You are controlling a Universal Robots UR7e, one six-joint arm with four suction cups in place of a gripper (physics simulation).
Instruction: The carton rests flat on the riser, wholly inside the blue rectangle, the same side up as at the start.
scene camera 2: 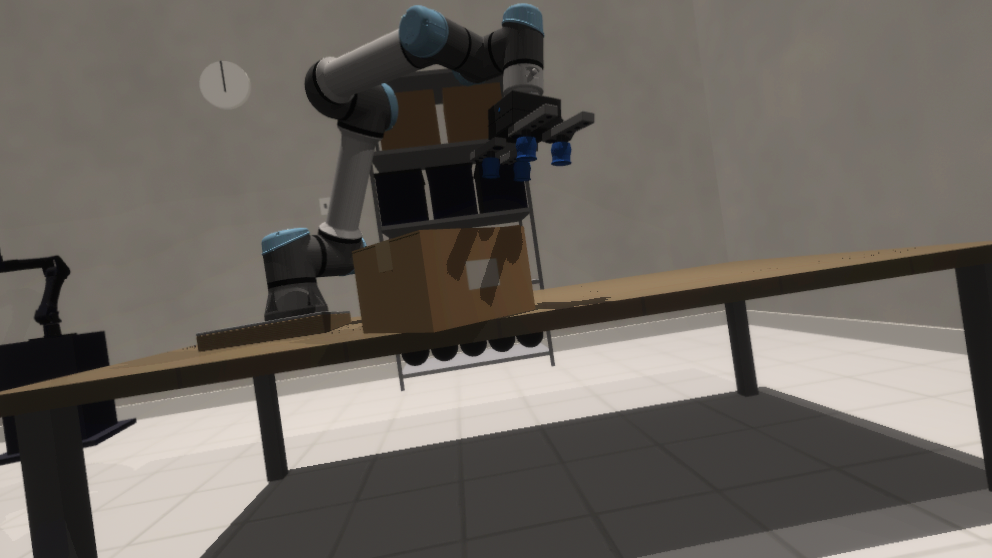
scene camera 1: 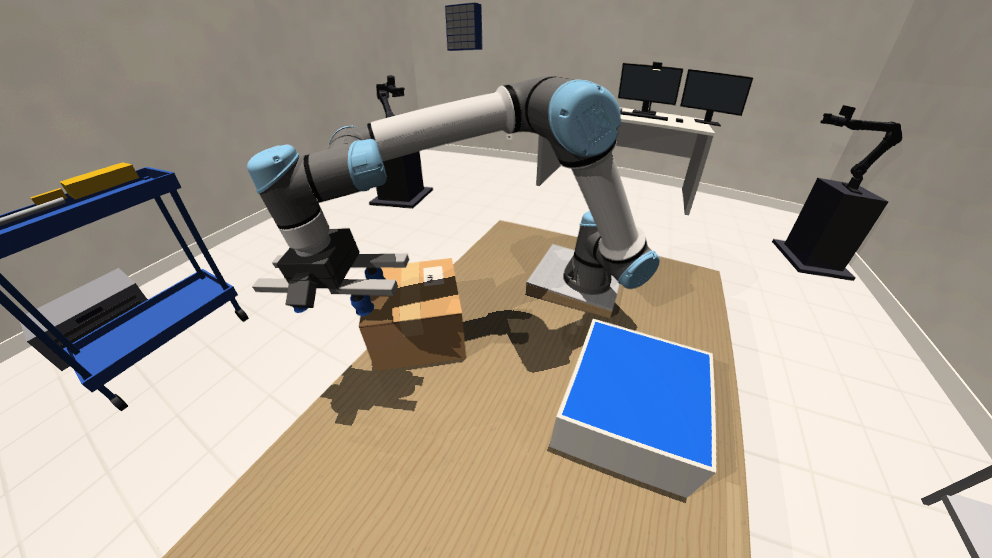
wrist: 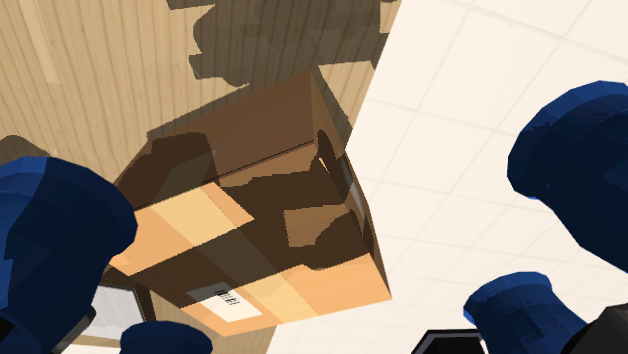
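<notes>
The brown carton stands upright on the table near its left edge in scene camera 1. Light tape and a white barcode label show on its top. The riser is a pale box at the right of scene camera 1, and the blue rectangle covers most of its top. The riser does not show in scene camera 2. My gripper is open, its suction cups pointing down and holding nothing. It hangs above the carton, offset toward the table's outer side. One cup is hidden in scene camera 1.
The wooden table carries the arm's base plate between carton and riser, farther back. A blue cart stands on the floor at the left. A shelf rack stands behind the table in scene camera 2.
</notes>
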